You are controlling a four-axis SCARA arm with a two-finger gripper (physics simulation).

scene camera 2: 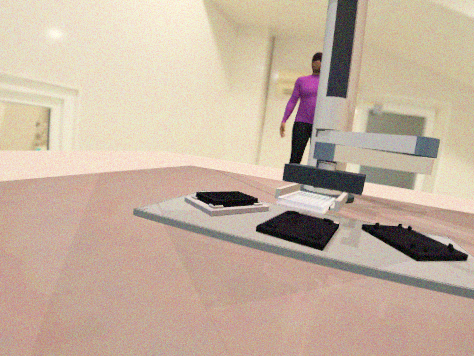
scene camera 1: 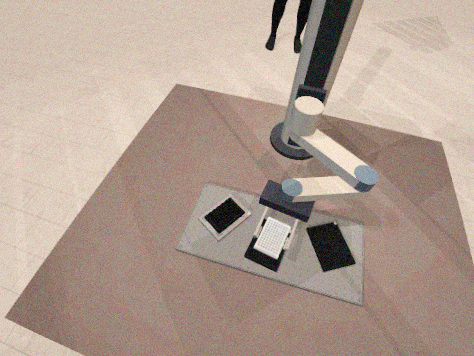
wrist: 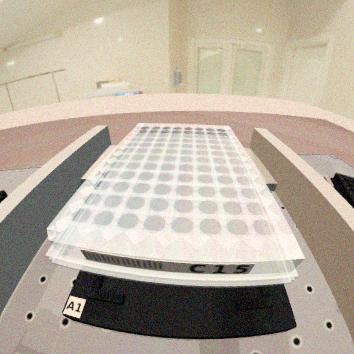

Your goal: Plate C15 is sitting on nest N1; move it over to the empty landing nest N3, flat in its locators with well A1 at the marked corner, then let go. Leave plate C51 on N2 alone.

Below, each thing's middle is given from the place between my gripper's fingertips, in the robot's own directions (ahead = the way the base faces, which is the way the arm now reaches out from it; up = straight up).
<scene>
The white well plate C15 [scene camera 2: 317, 204] is 3 cm behind my hand and 1 cm below it. From my hand the other things lie so: black plate [scene camera 2: 228, 198]: 18 cm to the right, 8 cm behind, 5 cm below.
</scene>
